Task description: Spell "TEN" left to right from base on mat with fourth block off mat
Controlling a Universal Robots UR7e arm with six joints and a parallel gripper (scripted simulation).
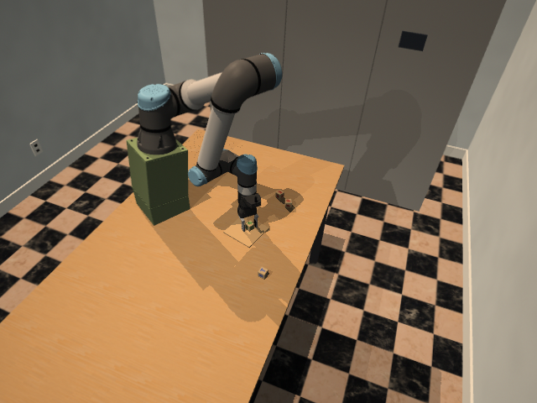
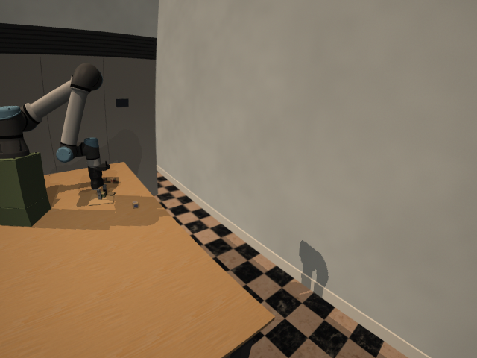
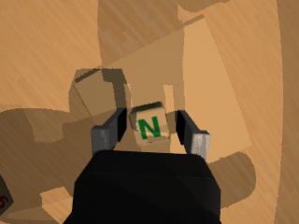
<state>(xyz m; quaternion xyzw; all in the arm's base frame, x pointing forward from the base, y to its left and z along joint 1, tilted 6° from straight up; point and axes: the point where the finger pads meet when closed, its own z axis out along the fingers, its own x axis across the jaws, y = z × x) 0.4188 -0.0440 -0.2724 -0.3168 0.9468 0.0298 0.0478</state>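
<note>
Right now the mat is 20 mm below my hand, 10 mm to the right of it and 10 mm behind it.
</note>
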